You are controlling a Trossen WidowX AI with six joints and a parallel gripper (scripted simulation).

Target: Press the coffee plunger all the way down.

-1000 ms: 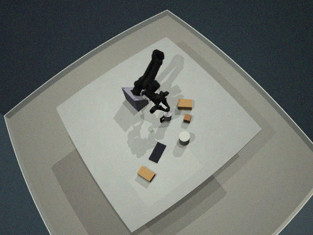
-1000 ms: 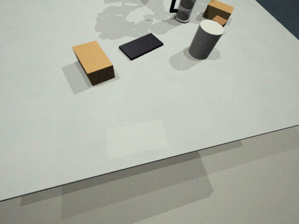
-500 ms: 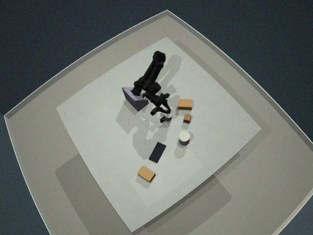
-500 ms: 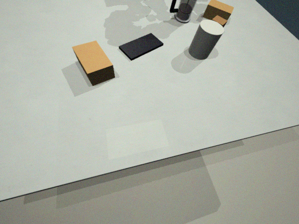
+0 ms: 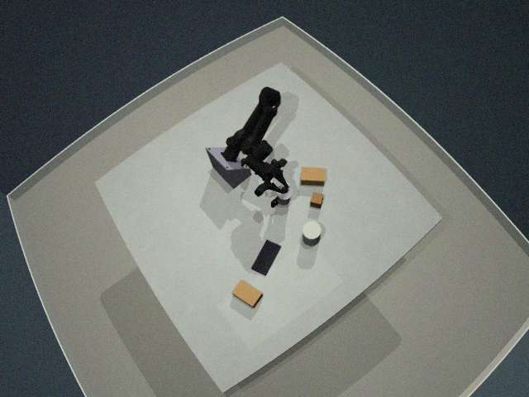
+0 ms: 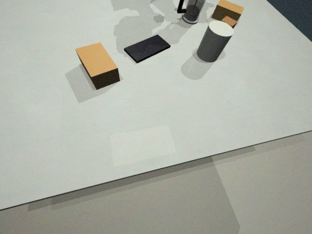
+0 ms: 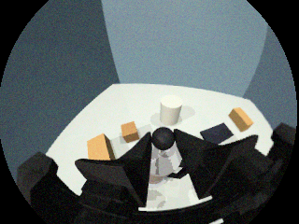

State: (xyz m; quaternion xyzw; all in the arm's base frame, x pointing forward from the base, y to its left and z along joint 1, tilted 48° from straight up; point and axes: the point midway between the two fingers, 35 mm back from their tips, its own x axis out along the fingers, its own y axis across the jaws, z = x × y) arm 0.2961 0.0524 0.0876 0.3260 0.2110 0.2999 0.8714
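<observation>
Now: the coffee press 2 cm behind my gripper tip, 2 cm to the right of it and 8 cm below it. Also, from my gripper tip: orange cube 6 cm ahead, 12 cm to the left, 15 cm below.
</observation>
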